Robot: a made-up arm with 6 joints. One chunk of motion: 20 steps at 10 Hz.
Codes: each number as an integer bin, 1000 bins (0 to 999) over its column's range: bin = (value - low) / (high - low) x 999, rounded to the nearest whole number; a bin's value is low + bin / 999 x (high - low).
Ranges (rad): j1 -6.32..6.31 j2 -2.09..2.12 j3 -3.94..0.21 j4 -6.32..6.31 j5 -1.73..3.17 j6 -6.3..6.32
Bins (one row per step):
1: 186 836 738 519 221 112
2: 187 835 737 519 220 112
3: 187 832 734 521 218 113
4: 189 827 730 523 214 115
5: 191 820 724 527 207 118
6: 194 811 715 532 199 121
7: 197 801 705 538 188 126
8: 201 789 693 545 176 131
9: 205 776 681 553 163 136
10: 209 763 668 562 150 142
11: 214 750 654 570 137 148
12: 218 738 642 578 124 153
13: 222 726 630 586 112 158
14: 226 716 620 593 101 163
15: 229 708 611 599 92 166
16: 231 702 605 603 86 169
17: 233 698 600 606 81 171
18: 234 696 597 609 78 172
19: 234 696 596 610 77 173
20: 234 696 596 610 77 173
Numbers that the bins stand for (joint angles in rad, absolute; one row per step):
1: -3.9685 1.4331 -0.8742 0.2415 -0.6460 -4.8851
2: -3.9558 1.4289 -0.8784 0.2415 -0.6509 -4.8851
3: -3.9558 1.4162 -0.8909 0.2668 -0.6607 -4.8725
4: -3.9305 1.3952 -0.9075 0.2921 -0.6804 -4.8472
5: -3.9053 1.3657 -0.9324 0.3427 -0.7147 -4.8093
6: -3.8673 1.3277 -0.9698 0.4059 -0.7539 -4.7715
7: -3.8294 1.2856 -1.0113 0.4817 -0.8079 -4.7083
8: -3.7788 1.2350 -1.0612 0.5702 -0.8667 -4.6451
9: -3.7283 1.1802 -1.1110 0.6714 -0.9305 -4.5820
10: -3.6777 1.1254 -1.1650 0.7852 -0.9943 -4.5062
11: -3.6145 1.0707 -1.2232 0.8863 -1.0580 -4.4304
12: -3.5639 1.0201 -1.2730 0.9874 -1.1218 -4.3672
13: -3.5133 0.9695 -1.3229 1.0886 -1.1807 -4.3040
14: -3.4628 0.9274 -1.3644 1.1771 -1.2346 -4.2409
15: -3.4248 0.8937 -1.4018 1.2529 -1.2787 -4.2030
16: -3.3995 0.8684 -1.4267 1.3035 -1.3082 -4.1651
17: -3.3743 0.8515 -1.4475 1.3414 -1.3327 -4.1398
18: -3.3616 0.8431 -1.4600 1.3794 -1.3474 -4.1272
19: -3.3616 0.8431 -1.4641 1.3920 -1.3523 -4.1146
20: -3.3616 0.8431 -1.4641 1.3920 -1.3523 -4.1146

